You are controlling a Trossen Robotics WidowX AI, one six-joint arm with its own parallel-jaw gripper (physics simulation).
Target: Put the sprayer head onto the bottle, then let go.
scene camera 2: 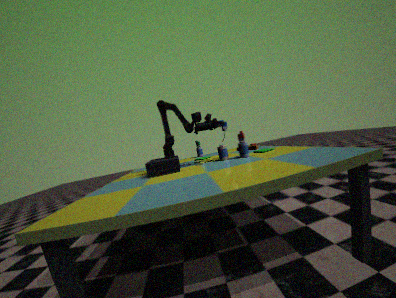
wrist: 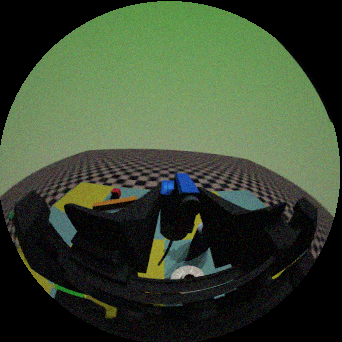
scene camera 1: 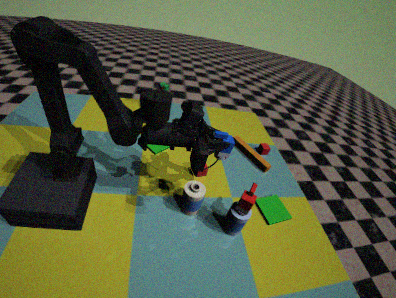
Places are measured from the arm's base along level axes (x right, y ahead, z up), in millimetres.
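Pixels of known places: gripper, fingertip midpoint: (scene camera 2: 224,122) (wrist: 178,189) (scene camera 1: 228,140); arm's base at its link origin: (scene camera 2: 169,157) (scene camera 1: 67,172).
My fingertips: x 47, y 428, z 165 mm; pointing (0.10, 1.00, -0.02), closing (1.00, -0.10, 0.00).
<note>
For each thing: its top centre in the pictures, then the offset to it from my fingertips. "*": a spot on its surface instead.
- blue sprayer head at a spot on its surface: (wrist: 186,183) * dy -28, dx -3, dz +22 mm
- open bottle at its top centre: (wrist: 189,278) (scene camera 1: 195,186) (scene camera 2: 221,145) dy -63, dx +27, dz -150 mm
- bottle with a red head, top centre: (scene camera 1: 252,192) (scene camera 2: 240,131) dy +60, dx +109, dz -83 mm
- green-headed bottle at its top centre: (scene camera 2: 197,140) dy -117, dx -540, dz -83 mm
- orange bar at its top centre: (scene camera 1: 251,150) (wrist: 113,200) dy +258, dx -216, dz -224 mm
The blue sprayer head (scene camera 1: 225,142) (scene camera 2: 224,126) (wrist: 186,183) has a thin dark dip tube that hangs down, slightly curved. My gripper (scene camera 1: 213,145) (scene camera 2: 223,125) (wrist: 178,189) is shut on it and holds it in the air. The open bottle (scene camera 1: 192,202) (scene camera 2: 223,153) stands upright, with a blue band and a white top with a dark hole. In the wrist view its white top (wrist: 178,273) shows at the bottom, partly cut off by the gripper. The head is above the bottle's height and beyond it, seen from scene camera 1; the tube's end is apart from the hole.
A bottle with a red head (scene camera 1: 236,220) (scene camera 2: 243,149) stands close by. A green-headed bottle (scene camera 2: 199,151) stands farther back. Green tiles (scene camera 1: 274,209) (scene camera 1: 157,148), an orange bar (scene camera 1: 252,153) (wrist: 115,202) and red cubes (scene camera 1: 264,148) (scene camera 1: 202,171) lie on the table.
</note>
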